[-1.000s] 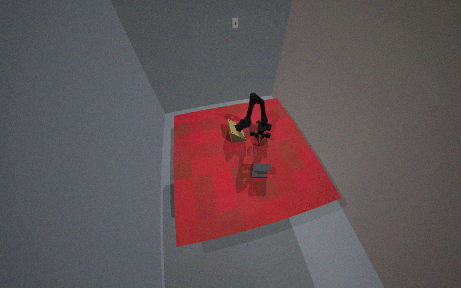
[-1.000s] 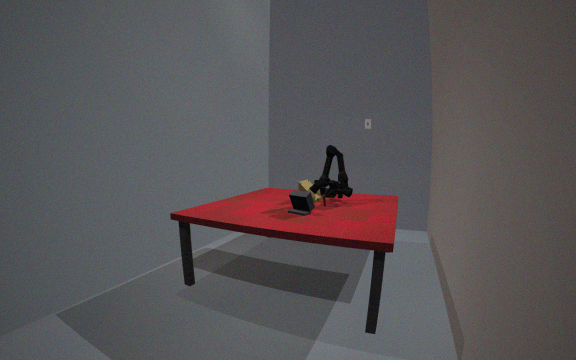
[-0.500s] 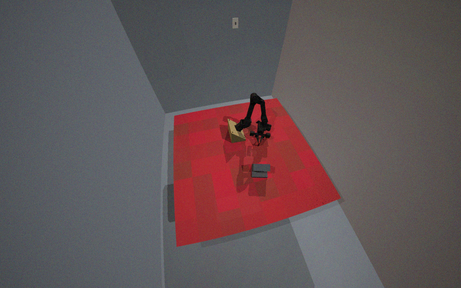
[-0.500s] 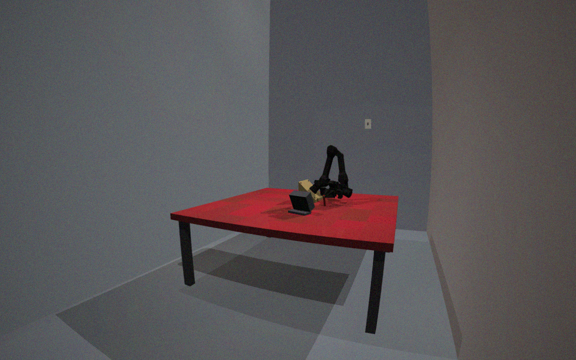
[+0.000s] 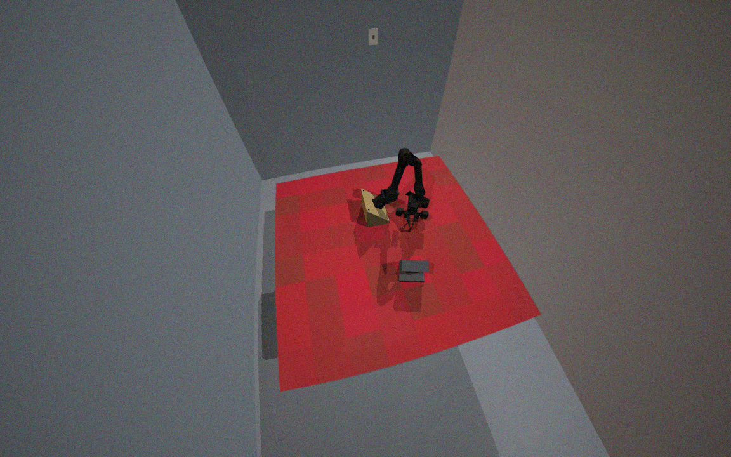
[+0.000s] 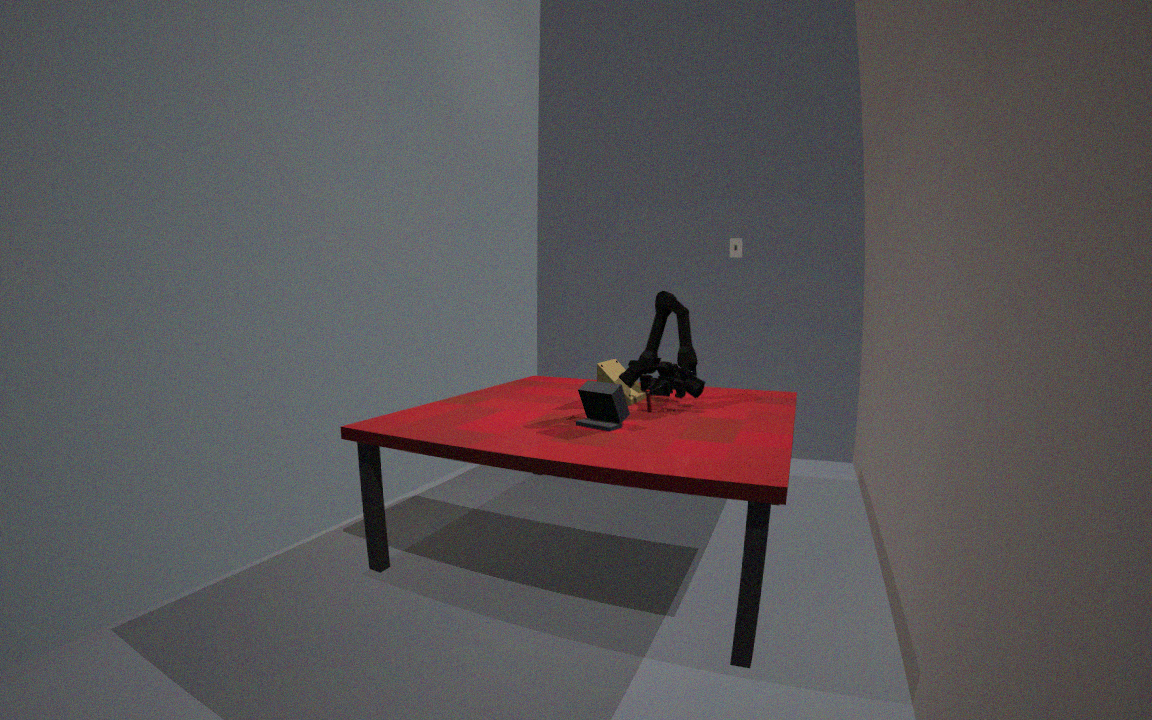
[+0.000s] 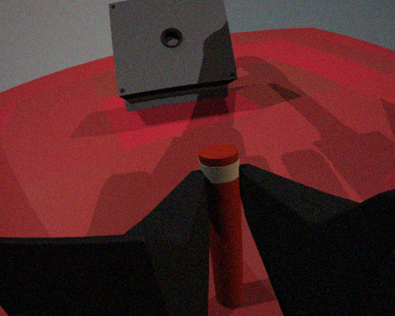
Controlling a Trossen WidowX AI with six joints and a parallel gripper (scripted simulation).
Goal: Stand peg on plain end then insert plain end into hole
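Now: gripper tip 10 mm above the red peg. From my gripper tip the other things lie so: grey sloped panel (230 mm ahead, 90 mm to the right, 10 mm above).
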